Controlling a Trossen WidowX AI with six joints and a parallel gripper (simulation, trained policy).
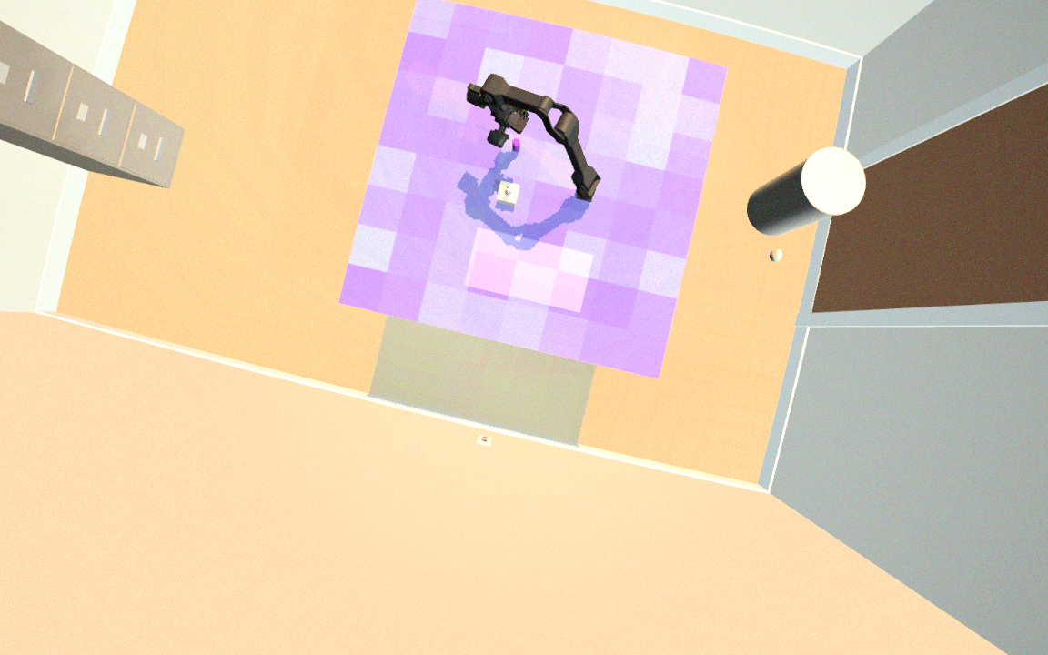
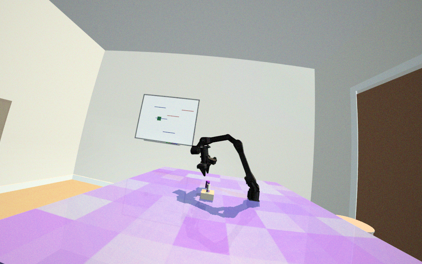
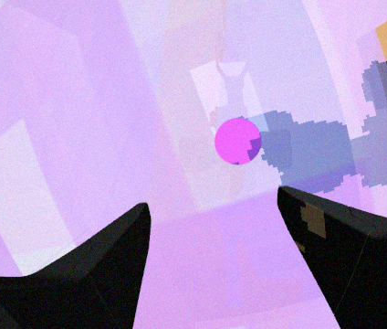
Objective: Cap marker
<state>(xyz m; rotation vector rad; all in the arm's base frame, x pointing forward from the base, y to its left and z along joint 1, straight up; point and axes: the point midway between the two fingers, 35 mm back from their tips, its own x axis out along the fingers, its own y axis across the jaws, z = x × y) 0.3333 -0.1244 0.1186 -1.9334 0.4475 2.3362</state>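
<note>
The purple cap lies 6 cm below my gripper tip, 2 cm to the left of it and 2 cm behind it. Round my gripper tip: holder block 21 cm to the left, 7 cm below, 3 cm behind.
</note>
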